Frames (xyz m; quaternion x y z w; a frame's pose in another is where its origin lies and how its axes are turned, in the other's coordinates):
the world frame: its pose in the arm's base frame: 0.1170 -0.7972 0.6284 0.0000 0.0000 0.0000 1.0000
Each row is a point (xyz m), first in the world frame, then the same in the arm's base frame.
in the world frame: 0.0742 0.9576 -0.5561
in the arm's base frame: 0.1912 0.1604 0.0723
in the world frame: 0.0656 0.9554 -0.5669
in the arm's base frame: 0.1826 0.1582 0.0615
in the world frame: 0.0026 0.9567 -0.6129
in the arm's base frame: 0.1196 0.1595 0.0155
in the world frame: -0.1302 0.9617 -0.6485
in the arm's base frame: -0.0132 0.1645 -0.0201
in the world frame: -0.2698 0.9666 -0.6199
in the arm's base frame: -0.1528 0.1694 0.0085
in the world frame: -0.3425 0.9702 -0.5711
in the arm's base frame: -0.2255 0.1730 0.0573
